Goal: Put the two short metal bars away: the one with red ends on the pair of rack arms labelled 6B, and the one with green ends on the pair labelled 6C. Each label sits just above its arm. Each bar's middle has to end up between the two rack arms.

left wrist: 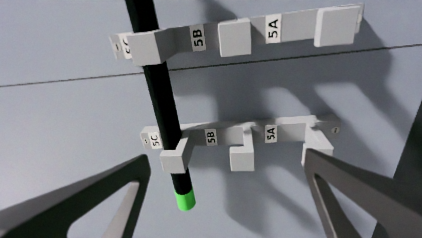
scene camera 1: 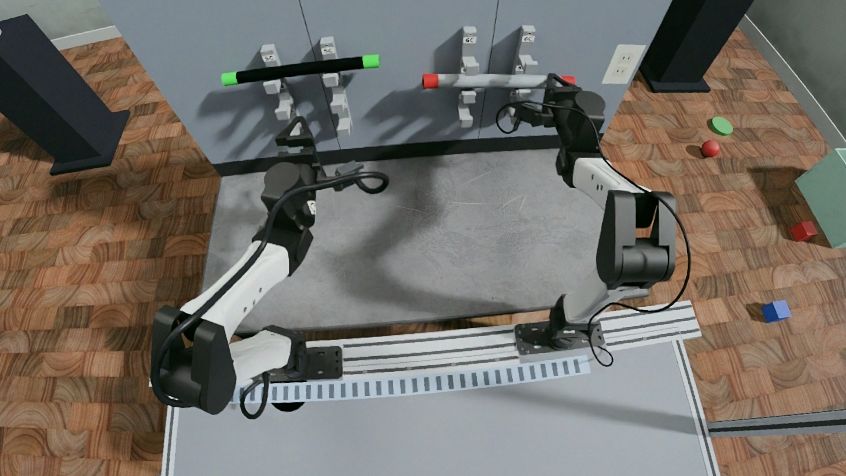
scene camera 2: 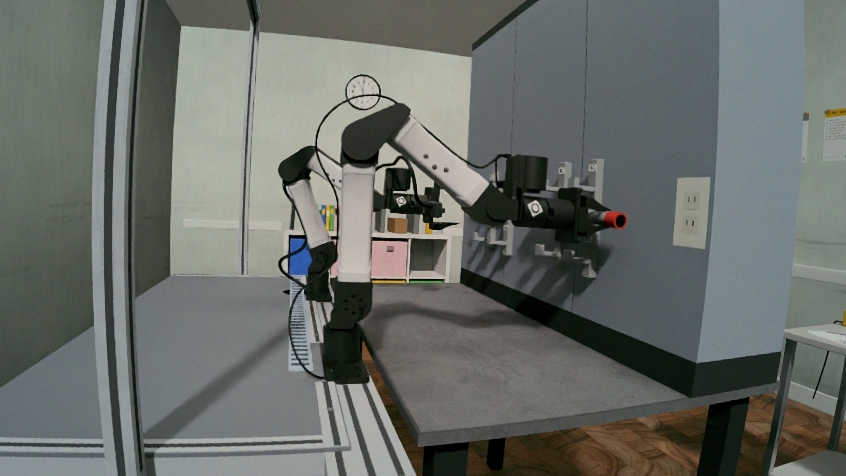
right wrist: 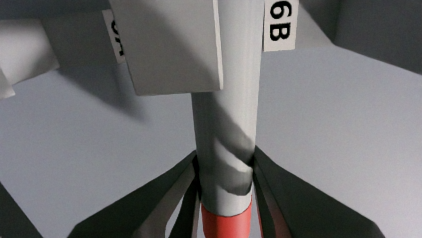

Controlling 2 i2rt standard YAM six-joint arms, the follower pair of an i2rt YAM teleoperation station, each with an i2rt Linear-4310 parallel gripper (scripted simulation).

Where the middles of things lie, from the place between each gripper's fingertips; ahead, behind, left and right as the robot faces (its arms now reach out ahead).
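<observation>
The red-ended bar (scene camera 1: pixel 430 81) is one I can see, and my right gripper is 120 mm to the right of it and 10 mm below it. Counting from my right hand, the outlet plate (scene camera 2: pixel 699 184) is 190 mm to the right, 30 mm ahead and 20 mm above, while the rack strip (scene camera 1: pixel 468 66) is 190 mm to the left. The green-ended bar (scene camera 1: pixel 372 61) is 530 mm to the left of that same right hand, 80 mm above it and 10 mm ahead of it.
From my left hand, I can see the green-ended bar 12 cm ahead and 7 cm above. The red-ended bar is 11 cm ahead of that left hand and 41 cm to the right of it. The rack strip is 34 cm to the right of my left hand, 11 cm ahead of it and 1 cm below it, and the outlet plate is 72 cm to the right of my left hand, 14 cm ahead of it and 2 cm above it.
</observation>
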